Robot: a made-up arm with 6 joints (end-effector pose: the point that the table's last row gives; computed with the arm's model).
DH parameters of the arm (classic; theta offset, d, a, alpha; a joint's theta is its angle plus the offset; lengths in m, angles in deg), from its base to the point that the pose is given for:
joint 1: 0 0.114 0 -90
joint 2: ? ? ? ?
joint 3: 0 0 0 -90
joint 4: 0 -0.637 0 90
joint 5: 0 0.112 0 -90
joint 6: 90 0 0 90
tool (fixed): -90 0 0 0
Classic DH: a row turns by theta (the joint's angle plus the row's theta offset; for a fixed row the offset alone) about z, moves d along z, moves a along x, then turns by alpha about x.
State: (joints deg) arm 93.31 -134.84 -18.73 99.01 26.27 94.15
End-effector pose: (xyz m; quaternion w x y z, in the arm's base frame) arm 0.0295 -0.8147 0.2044 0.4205 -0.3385 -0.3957 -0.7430
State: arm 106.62 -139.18 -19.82 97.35 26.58 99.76
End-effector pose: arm 0.2181 -0.7807 0.1501 0.5059 -0.2950 -0.3809 -0.7155
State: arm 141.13 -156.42 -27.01 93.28 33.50 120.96
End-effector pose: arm 0.5693 -0.4671 -0.0276 0.6838 -0.2370 -0.2649 -0.6373
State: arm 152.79 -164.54 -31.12 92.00 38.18 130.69
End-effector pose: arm 0.6055 -0.3157 -0.0920 0.7287 -0.2469 -0.1959 -0.6079
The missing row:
joint 2: -90 0 0.614 180
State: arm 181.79 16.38 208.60 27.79 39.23 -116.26
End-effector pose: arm 0.4351 0.1127 0.5172 0.6166 -0.6660 0.3771 0.1845
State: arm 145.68 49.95 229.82 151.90 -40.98 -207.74
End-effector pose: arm 0.0823 -0.1758 0.4578 0.5221 -0.7917 0.2428 0.2042
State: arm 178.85 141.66 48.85 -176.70 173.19 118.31
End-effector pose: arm -0.3454 -0.1049 -1.0035 0.3850 -0.6218 -0.3622 -0.5779
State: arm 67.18 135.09 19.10 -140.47 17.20 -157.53
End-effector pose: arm -0.0446 0.1167 -0.8622 0.0373 -0.6815 0.5043 0.5291
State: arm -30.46 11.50 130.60 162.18 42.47 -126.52
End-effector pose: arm -0.1333 0.2021 1.2556 0.6422 -0.4769 -0.5084 -0.3190
